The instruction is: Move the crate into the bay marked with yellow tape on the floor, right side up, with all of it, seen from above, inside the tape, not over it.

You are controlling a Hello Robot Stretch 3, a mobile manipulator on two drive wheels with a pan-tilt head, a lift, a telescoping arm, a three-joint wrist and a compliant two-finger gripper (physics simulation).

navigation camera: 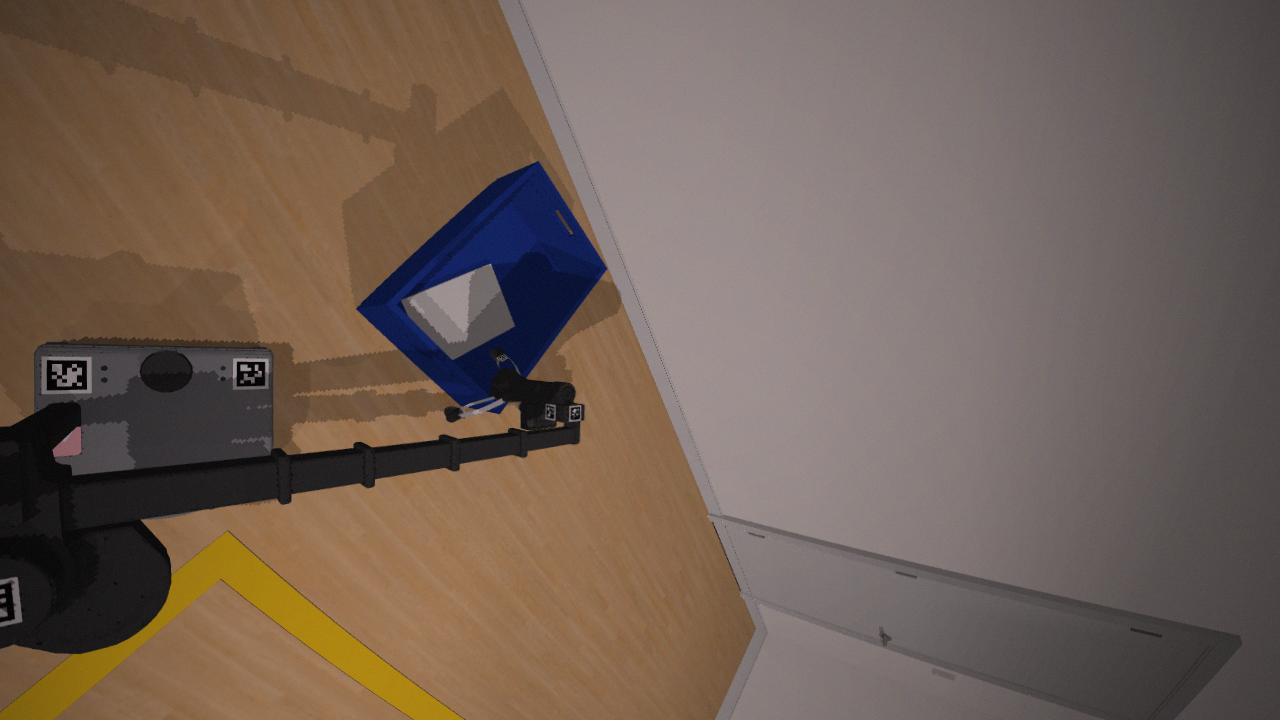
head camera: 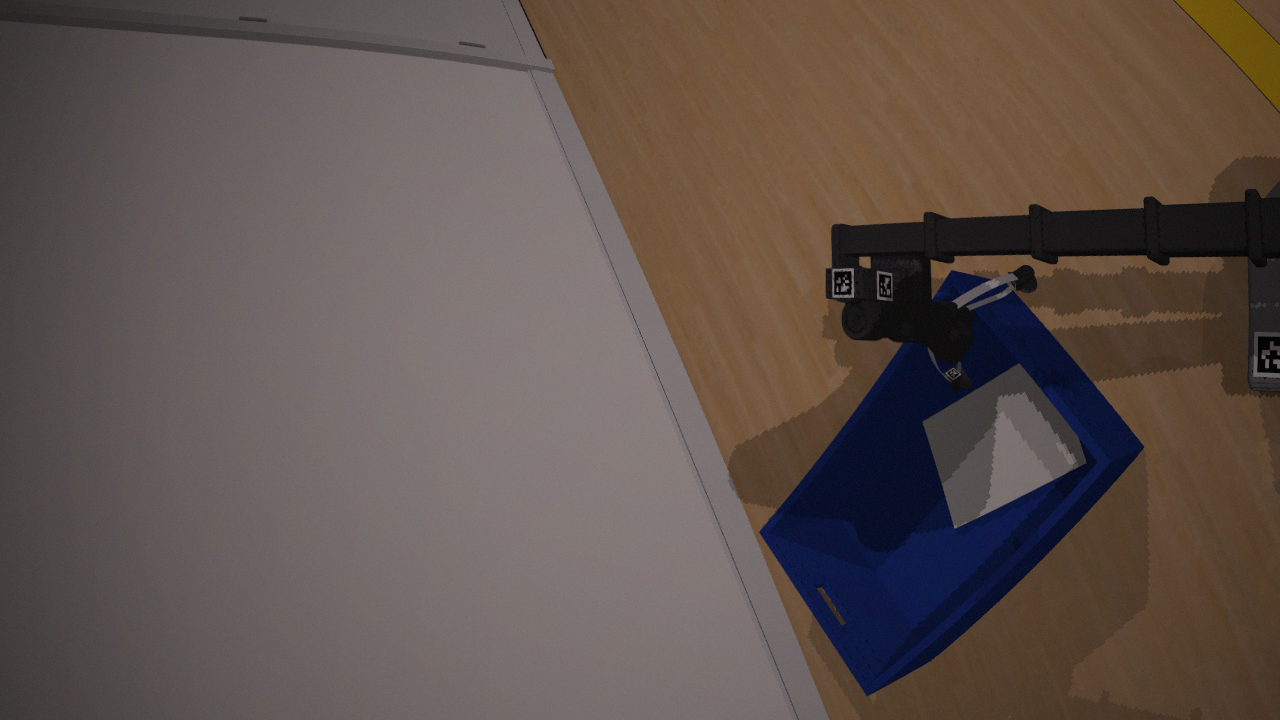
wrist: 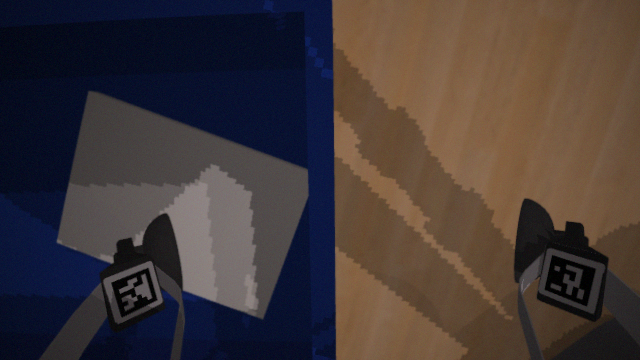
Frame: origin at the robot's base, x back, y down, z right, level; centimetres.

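Seen in the pictures: gripper, fingertip midpoint: [navigation camera: 470, 382] [head camera: 999, 330]; robot's base, link origin: [navigation camera: 167, 369].
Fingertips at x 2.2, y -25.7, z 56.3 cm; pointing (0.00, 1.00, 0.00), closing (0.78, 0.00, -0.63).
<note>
Pixels of each thing's top centre, then the offset from my fingertips to it.
- blue crate, top centre: [head camera: 917, 504] [navigation camera: 518, 282] dx -26.8, dy +3.6, dz +15.5 cm
- pale grey box, top centre: [head camera: 1000, 442] [navigation camera: 464, 314] dx -18.3, dy +22.2, dz +9.8 cm
The blue crate [head camera: 895, 474] [navigation camera: 546, 295] [wrist: 320, 150] stands right side up on the floor, open at the top, one end close to the wall. A pale grey box [head camera: 1006, 447] [navigation camera: 460, 308] [wrist: 200, 225] lies inside it. My gripper [head camera: 991, 328] [navigation camera: 476, 385] [wrist: 342, 235] is open over the crate's end away from the slotted end. In the wrist view one finger is over the inside, the other over the floor outside, with the crate's wall between them, nearer the left finger. The yellow tape [head camera: 1239, 44] [navigation camera: 304, 617] shows a corner in the navigation view, apart from the crate.
The pale wall [head camera: 313, 358] [navigation camera: 895, 268] runs beside the crate. My extended arm [head camera: 1100, 231] [navigation camera: 322, 474] passes between crate and tape. My grey base [head camera: 1263, 304] [navigation camera: 205, 420] is on the floor near the tape's corner. A grey door [navigation camera: 1002, 608] is farther along.
</note>
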